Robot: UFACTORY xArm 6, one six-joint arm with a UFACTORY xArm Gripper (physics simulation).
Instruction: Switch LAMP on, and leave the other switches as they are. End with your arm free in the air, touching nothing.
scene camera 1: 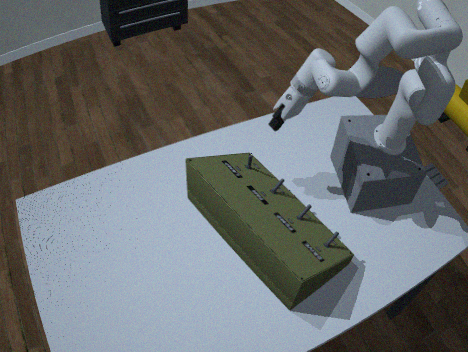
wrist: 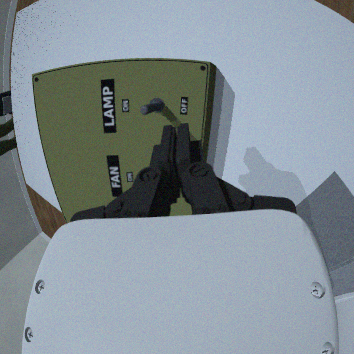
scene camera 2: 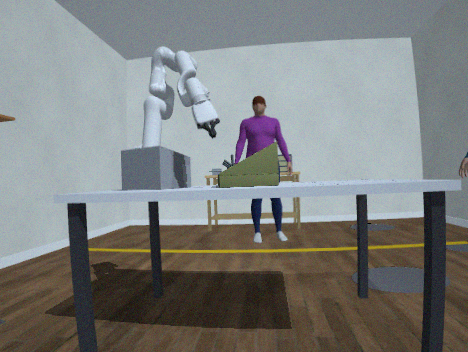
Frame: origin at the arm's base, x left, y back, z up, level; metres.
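Where they show: gripper, fingertip midpoint: [scene camera 1: 273,127] [wrist: 178,142] [scene camera 2: 214,136]; arm's base, origin of the base link: [scene camera 1: 389,139] [wrist: 344,303] [scene camera 2: 150,153].
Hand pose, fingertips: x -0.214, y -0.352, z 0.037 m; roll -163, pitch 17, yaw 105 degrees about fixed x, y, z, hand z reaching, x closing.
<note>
Things, the pixels of their centre, and the offset from my fingertips. "spot": a spot on its surface instead.
- olive switch box, body centre: [wrist: 131,186] [scene camera 1: 266,222] [scene camera 2: 245,172] dx +0.186, dy -0.142, dz -0.159 m
- LAMP lever, body centre: [wrist: 151,107] [scene camera 1: 249,160] dx +0.001, dy -0.076, dz -0.104 m
- OFF mark, surface spot: [wrist: 184,106] spot: dx +0.000, dy -0.045, dz -0.148 m
- second lever, body centre: [scene camera 1: 278,185] dx +0.120, dy -0.056, dz -0.110 m
- third lever, body centre: [scene camera 1: 305,211] dx +0.239, dy -0.048, dz -0.110 m
- fourth lever, body centre: [scene camera 1: 332,238] dx +0.359, dy -0.040, dz -0.110 m
The olive switch box [scene camera 1: 235,220] [scene camera 2: 257,175] [wrist: 75,145] has a sloped face with several grey levers. The LAMP lever [scene camera 1: 249,161] [wrist: 151,106] leans toward its ON mark [wrist: 125,106], away from the OFF mark [wrist: 184,106]. In scene camera 1, the second lever [scene camera 1: 277,186], third lever [scene camera 1: 304,212] and fourth lever [scene camera 1: 331,239] lean the other way, toward the robot's side. My gripper [scene camera 1: 275,127] [scene camera 2: 213,135] [wrist: 178,142] is shut and empty. It hangs in the air above the box's LAMP end, apart from the levers. In the wrist view the fingers hide part of the box near FAN.
The box stands on the white table [scene camera 1: 125,280] [scene camera 2: 350,187]. The grey robot base block [scene camera 1: 385,192] [scene camera 2: 140,167] stands on the levers' side of the box. A person in purple [scene camera 2: 260,132] stands beyond the table. A dark drawer cabinet [scene camera 1: 145,17] stands farther off.
</note>
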